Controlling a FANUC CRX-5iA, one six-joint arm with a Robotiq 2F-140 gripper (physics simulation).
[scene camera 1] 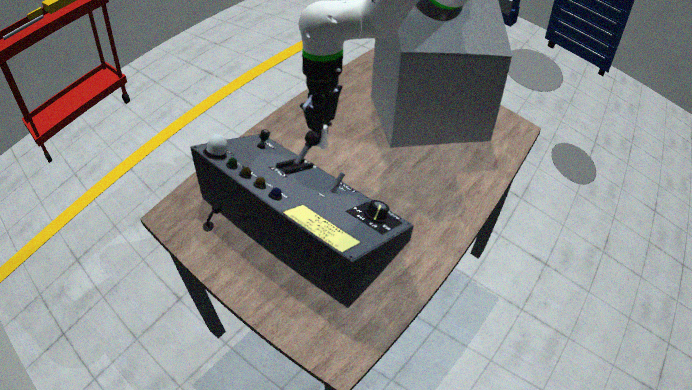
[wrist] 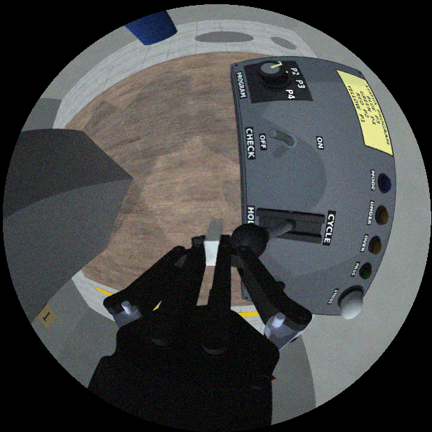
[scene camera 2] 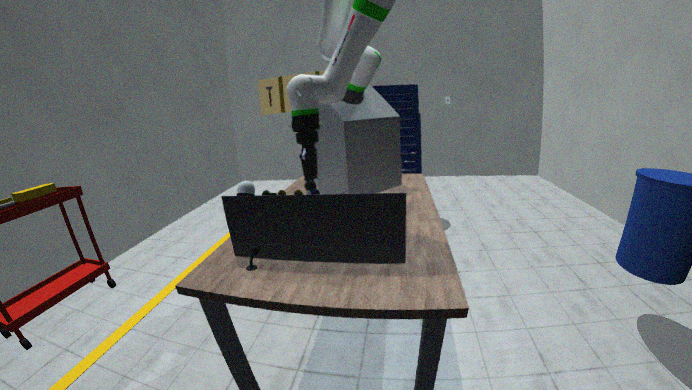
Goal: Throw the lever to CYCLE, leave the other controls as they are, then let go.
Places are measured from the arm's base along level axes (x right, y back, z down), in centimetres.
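Where they show: gripper, fingertip midpoint: (scene camera 1: pixel 321 145); arm's base, origin of the base link: (scene camera 2: pixel 347 94).
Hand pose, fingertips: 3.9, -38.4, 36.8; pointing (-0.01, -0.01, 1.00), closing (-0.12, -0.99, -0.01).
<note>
Each offset is from my fingertips to the top centre of the thing, as dx, dy, dz. "pt": to the spot under its first point. Level surfaces: height alone.
The lever {-1.6, -7.6, -5.5} (scene camera 1: pixel 303 152) (wrist: pixel 281 229), with a black ball knob {-1.5, -6.6, -7.7} (scene camera 1: pixel 312 137) (scene camera 2: pixel 310 185) (wrist: pixel 250 241), rises from a slot in the dark sloped control panel (scene camera 1: pixel 320 186) (wrist: pixel 285 187). It leans toward the HOLD end, away from the CYCLE label (wrist: pixel 329 227). My gripper (scene camera 1: pixel 324 136) (wrist: pixel 216 229) is shut and empty, its fingertips close beside the knob on the HOLD side. Whether they touch the knob is not clear. The knob hides part of the HOLD label in the wrist view. In scene camera 2 the panel's front hides the lever shaft.
The CHECK toggle {-13.7, -7.2, -4.4} (scene camera 1: pixel 339 182) (wrist: pixel 282 137) leans toward OFF. The PROGRAM knob {-25.7, -6.7, -4.8} (scene camera 1: pixel 378 211) (wrist: pixel 273 73) is at the panel's far end from the white STATUS dome {pt +7.3, -26.6, -12.4} (scene camera 1: pixel 216 146) (wrist: pixel 351 303). Several buttons line the panel. A grey pedestal (scene camera 1: pixel 445 95) (scene camera 2: pixel 372 150) stands behind on the wooden table {dz +8.8} (scene camera 1: pixel 450 200).
</note>
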